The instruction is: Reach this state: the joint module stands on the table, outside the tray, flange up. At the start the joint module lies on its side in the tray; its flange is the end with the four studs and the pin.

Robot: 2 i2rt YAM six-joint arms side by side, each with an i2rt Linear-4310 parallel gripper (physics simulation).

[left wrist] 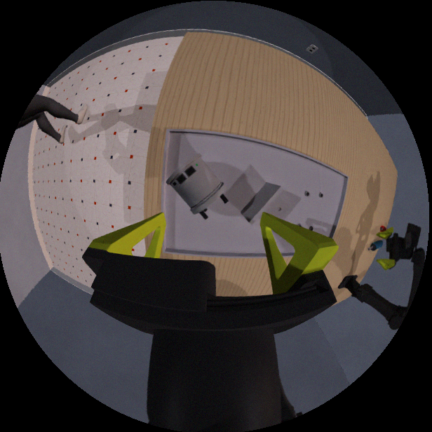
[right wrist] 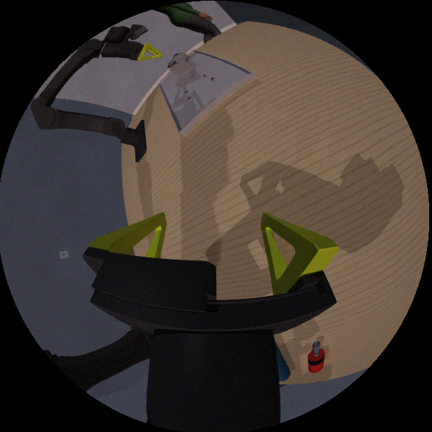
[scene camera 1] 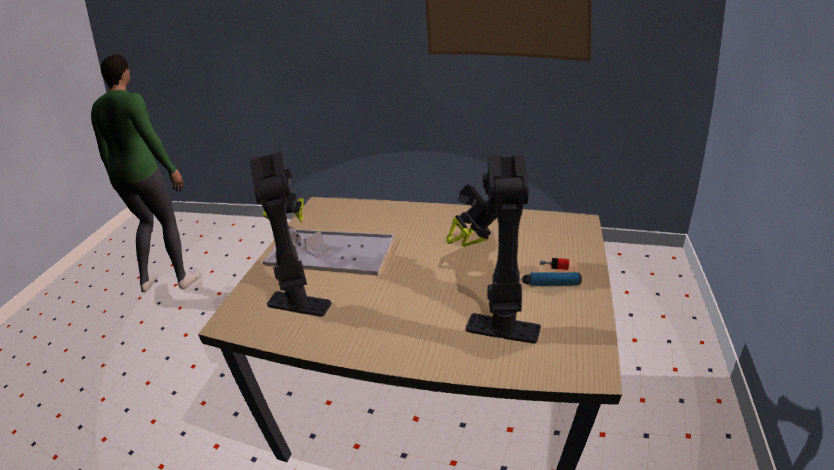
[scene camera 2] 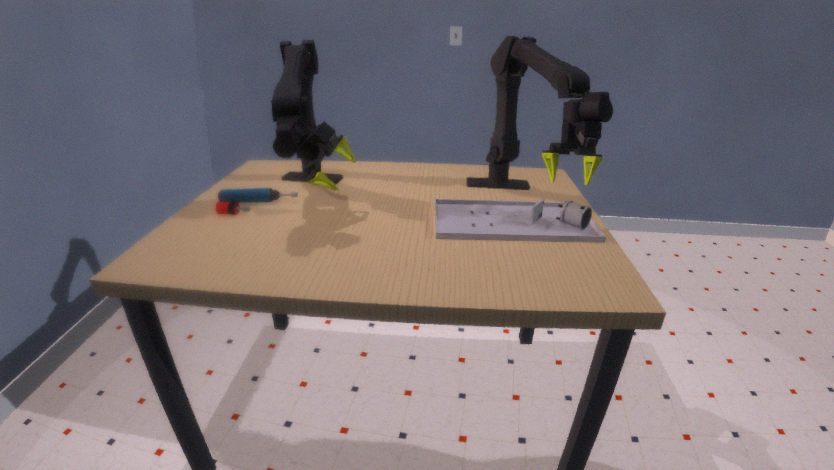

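Seen in the pictures: left gripper, between the fingertips: (scene camera 1: 289, 221) (scene camera 2: 569, 183); right gripper, between the fingertips: (scene camera 1: 454, 244) (scene camera 2: 346, 175); left arm's base, origin of its link: (scene camera 1: 298, 304) (scene camera 2: 497, 184); right arm's base, origin of its link: (scene camera 1: 503, 329).
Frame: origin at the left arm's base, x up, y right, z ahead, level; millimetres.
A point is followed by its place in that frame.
Note:
The grey joint module (scene camera 2: 577, 216) {y -172, x 45, z 338 mm} (left wrist: 196, 185) lies on its side at one end of the tray (scene camera 1: 373, 251) {y 137, x 4, z 316 mm} (scene camera 2: 455, 224) {y 134, x 4, z 333 mm} (left wrist: 235, 145). Its flange, with dark studs, faces lower right in the left wrist view, towards the bracket. In scene camera 1 my left arm partly hides it. My left gripper (scene camera 2: 569, 183) {y -154, x 112, z 286 mm} (left wrist: 212, 217) is open and empty, above the module and apart from it; in the left wrist view the module lies beyond the fingertips. My right gripper (scene camera 1: 457, 242) {y 426, x 98, z 259 mm} (scene camera 2: 345, 175) {y 426, x 98, z 259 mm} (right wrist: 213, 217) is open and empty above the table, well away from the tray.
A light grey angled bracket (scene camera 1: 315, 244) {y -72, x 22, z 297 mm} (scene camera 2: 534, 211) {y -63, x 46, z 325 mm} (left wrist: 261, 201) stands in the tray beside the module. Small dark-topped studs rise from the tray's other end. A blue tool (scene camera 1: 554, 279) {y 740, x 32, z 211 mm} (scene camera 2: 245, 195) {y 735, x 28, z 247 mm} and a red tool (scene camera 1: 560, 263) {y 759, x 28, z 305 mm} (scene camera 2: 227, 207) {y 751, x 25, z 332 mm} lie near my right arm. The module's end of the tray is close to the table edge.

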